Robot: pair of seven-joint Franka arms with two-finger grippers.
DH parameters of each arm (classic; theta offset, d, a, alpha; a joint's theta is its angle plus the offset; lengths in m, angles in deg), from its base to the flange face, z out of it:
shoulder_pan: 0 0.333 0 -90
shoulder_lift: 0 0 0 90
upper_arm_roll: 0 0.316 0.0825 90
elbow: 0 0 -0.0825 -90
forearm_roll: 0 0.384 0 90
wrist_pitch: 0 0 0.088 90
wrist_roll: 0 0.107 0 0
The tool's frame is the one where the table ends.
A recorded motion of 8 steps. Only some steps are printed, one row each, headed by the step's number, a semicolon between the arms.
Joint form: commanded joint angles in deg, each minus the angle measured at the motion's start. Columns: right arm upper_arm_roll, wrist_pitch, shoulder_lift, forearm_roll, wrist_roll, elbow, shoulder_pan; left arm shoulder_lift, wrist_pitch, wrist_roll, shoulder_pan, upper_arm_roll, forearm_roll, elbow.
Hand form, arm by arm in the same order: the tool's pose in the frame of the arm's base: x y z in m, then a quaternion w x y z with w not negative. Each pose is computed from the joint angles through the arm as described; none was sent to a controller.
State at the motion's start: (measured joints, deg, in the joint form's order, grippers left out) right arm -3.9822 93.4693 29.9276 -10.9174 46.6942 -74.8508 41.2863; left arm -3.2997 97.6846 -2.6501 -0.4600 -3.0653 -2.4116 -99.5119
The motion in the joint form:
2: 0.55 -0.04 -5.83 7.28 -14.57 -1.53 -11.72; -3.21 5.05 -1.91 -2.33 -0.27 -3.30 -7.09
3: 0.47 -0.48 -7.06 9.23 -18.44 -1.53 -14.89; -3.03 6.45 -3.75 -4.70 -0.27 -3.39 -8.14
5: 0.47 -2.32 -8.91 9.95 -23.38 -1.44 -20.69; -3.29 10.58 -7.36 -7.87 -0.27 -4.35 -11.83
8: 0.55 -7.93 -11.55 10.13 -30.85 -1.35 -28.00; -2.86 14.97 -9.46 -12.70 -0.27 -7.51 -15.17
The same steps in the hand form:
2: 0.6022 0.2962 0.4828 0.06802 0.99609 -0.04643 -0.03197; 0.5275 -0.0665 0.5677 0.04748 0.99869 -0.00367 0.01863
3: 0.6127 0.2631 0.4964 0.04744 0.99723 -0.04345 -0.03739; 0.5259 -0.0882 0.5594 0.04894 0.99861 -0.00701 0.01827
5: 0.6271 0.1979 0.5160 0.03673 0.99702 -0.05219 -0.04336; 0.5196 -0.1174 0.5373 0.05800 0.99811 0.00244 0.02001
8: 0.6271 0.1133 0.5393 0.03345 0.99546 -0.05130 -0.07289; 0.5088 -0.1633 0.5126 0.08430 0.99629 -0.00765 0.01559

